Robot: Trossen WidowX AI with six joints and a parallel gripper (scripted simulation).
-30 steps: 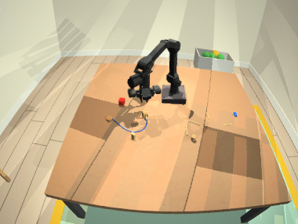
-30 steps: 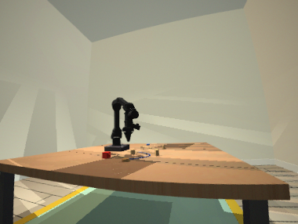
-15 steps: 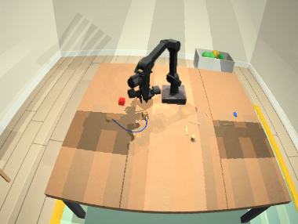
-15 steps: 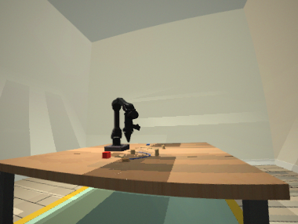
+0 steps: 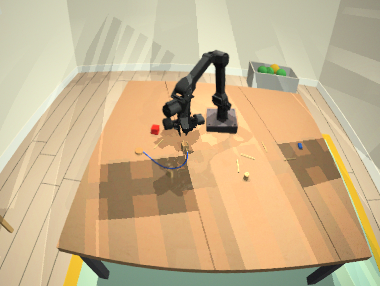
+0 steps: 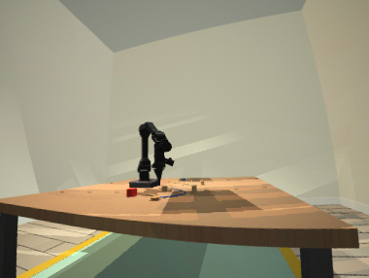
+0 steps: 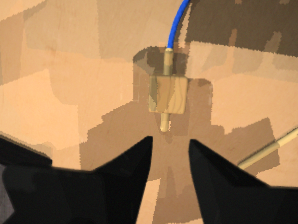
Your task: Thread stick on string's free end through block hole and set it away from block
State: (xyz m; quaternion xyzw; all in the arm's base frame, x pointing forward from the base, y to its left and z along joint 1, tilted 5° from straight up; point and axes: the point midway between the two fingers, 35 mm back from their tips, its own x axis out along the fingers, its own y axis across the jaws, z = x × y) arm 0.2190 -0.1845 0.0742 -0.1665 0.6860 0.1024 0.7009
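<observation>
The wooden block is 2 cm ahead of my gripper tip, 1 cm to the left of it and 4 cm below it. Round my gripper tip: round wooden button 8 cm ahead, 20 cm to the right, 5 cm below; thin wooden stick 4 cm ahead, 2 cm to the left, 5 cm below; red cube 8 cm behind, 15 cm to the right, 4 cm below.
</observation>
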